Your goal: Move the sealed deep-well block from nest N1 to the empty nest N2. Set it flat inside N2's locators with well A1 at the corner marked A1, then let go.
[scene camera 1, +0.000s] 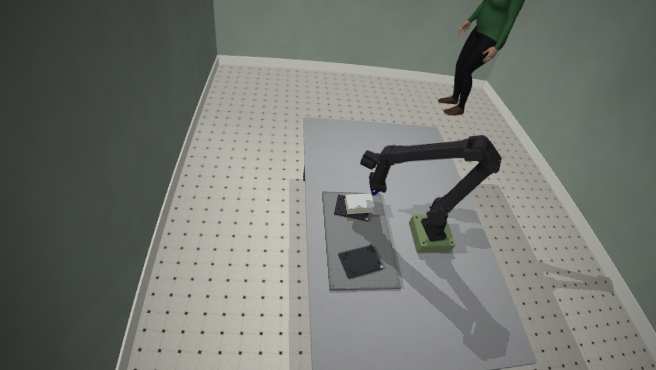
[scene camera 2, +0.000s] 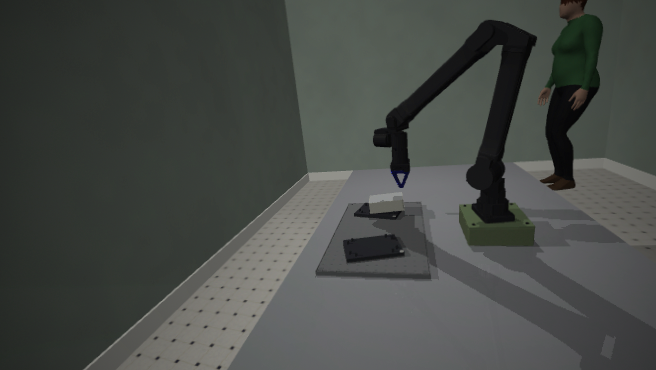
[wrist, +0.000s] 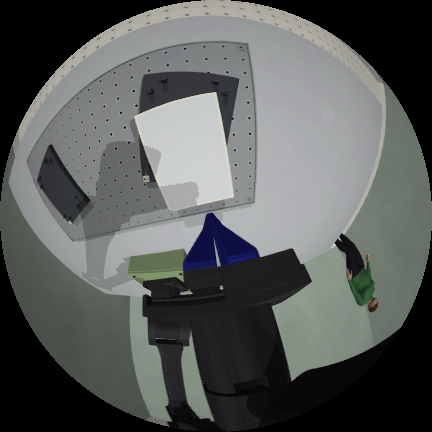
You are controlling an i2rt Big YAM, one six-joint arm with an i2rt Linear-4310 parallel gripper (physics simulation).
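Places are measured from the arm's base along level axes (x right, y ahead, z up), in centimetres.
Where they show: gripper, fingertip midpoint: (scene camera 1: 373,194) (scene camera 2: 401,187) (wrist: 209,216); arm's base, origin of the base link: (scene camera 1: 433,229) (scene camera 2: 491,214) (wrist: 165,283).
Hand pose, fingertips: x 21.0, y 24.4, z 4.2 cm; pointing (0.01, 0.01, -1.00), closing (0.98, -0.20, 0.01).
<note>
Each offset is from my fingertips to the top centre of the thing.
The white deep-well block {dy +5.9, dx -0.1, dz -2.7 cm} (scene camera 1: 359,204) (scene camera 2: 386,202) (wrist: 187,150) lies askew over the far dark nest {dy +8.7, dx +0.3, dz -7.0 cm} (scene camera 1: 340,207) (scene camera 2: 361,212) (wrist: 190,82), shifted toward the arm's side and overhanging it. Locators at the nest's outer end show uncovered, and the block looks slightly tilted. The other dark nest {dy +13.2, dx -28.8, dz -7.0 cm} (scene camera 1: 360,261) (scene camera 2: 372,248) (wrist: 62,187) holds no block; a small white mark shows at one corner. My gripper (scene camera 1: 375,193) (scene camera 2: 401,186) (wrist: 209,216) is shut with nothing between its blue fingers, above and beside the block's arm-side end. Nest labels and well A1 cannot be read.
Both nests are on a grey perforated board (scene camera 1: 335,235) (scene camera 2: 335,265) (wrist: 200,60) on the table. The arm's green base (scene camera 1: 430,245) (scene camera 2: 500,234) (wrist: 155,265) stands beside the board. A person in green (scene camera 1: 492,25) (scene camera 2: 577,55) (wrist: 362,282) stands beyond the table.
</note>
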